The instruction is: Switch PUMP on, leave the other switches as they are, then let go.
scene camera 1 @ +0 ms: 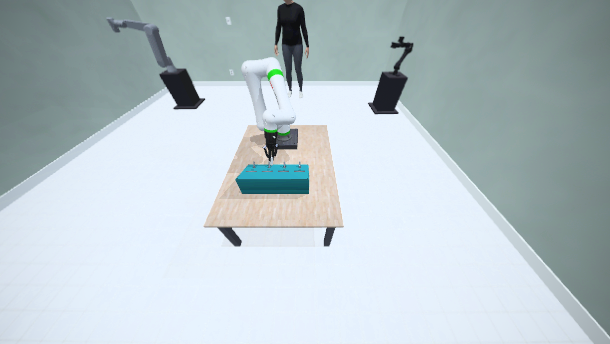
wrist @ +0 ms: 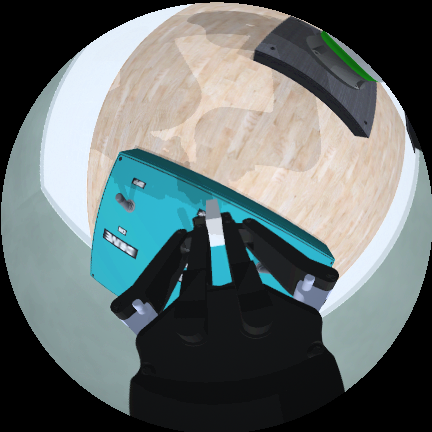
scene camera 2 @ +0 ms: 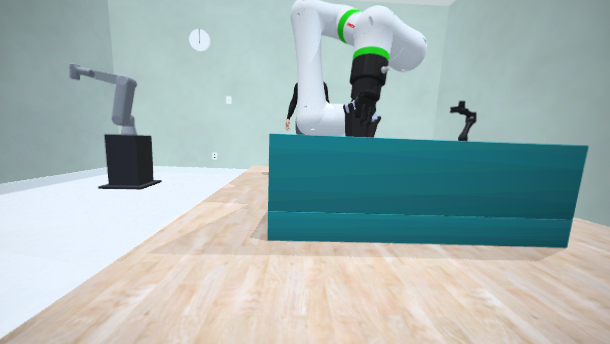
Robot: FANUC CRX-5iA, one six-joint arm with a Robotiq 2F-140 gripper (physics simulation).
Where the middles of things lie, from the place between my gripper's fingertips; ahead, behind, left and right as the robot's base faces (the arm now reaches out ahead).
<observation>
My gripper is now 12 cm short of the teal switch box point(scene camera 2: 321, 188) and 5 cm to the right of it.
</observation>
